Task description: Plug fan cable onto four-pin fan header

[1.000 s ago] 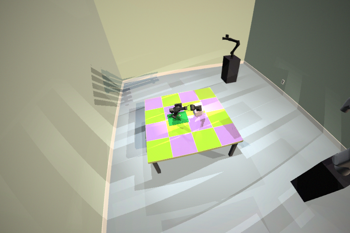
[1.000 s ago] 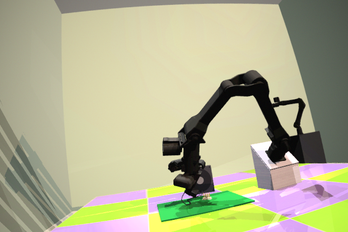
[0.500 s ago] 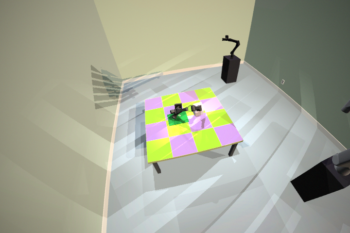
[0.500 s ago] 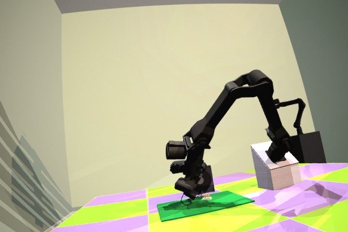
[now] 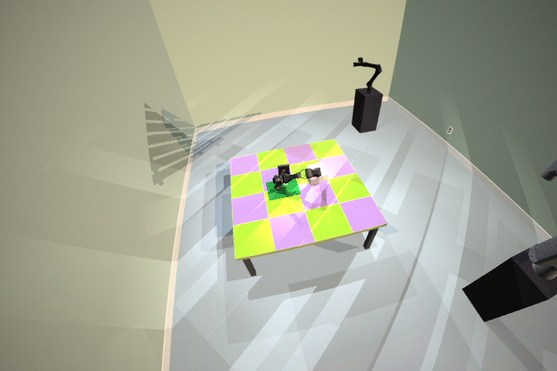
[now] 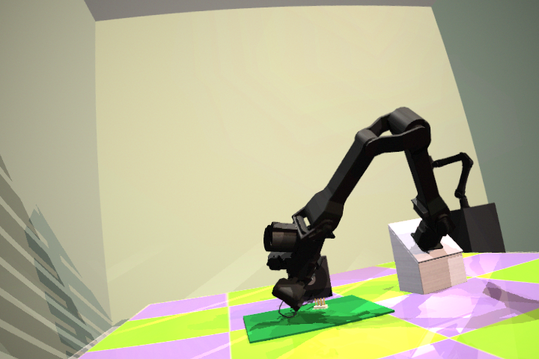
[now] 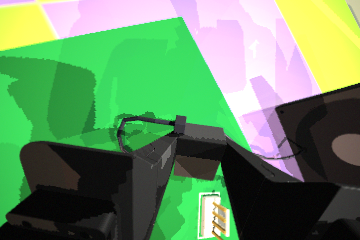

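Right now my gripper tip is 50 mm to the right of the green board, 50 mm above it and 30 mm past it. The rest, counted from my gripper tip: fan 130 mm to the right, 90 mm behind, 20 mm above; then black fan plug 10 mm to the left, 10 mm behind; then four-pin header 70 mm behind, 30 mm below, 10 mm to the left.
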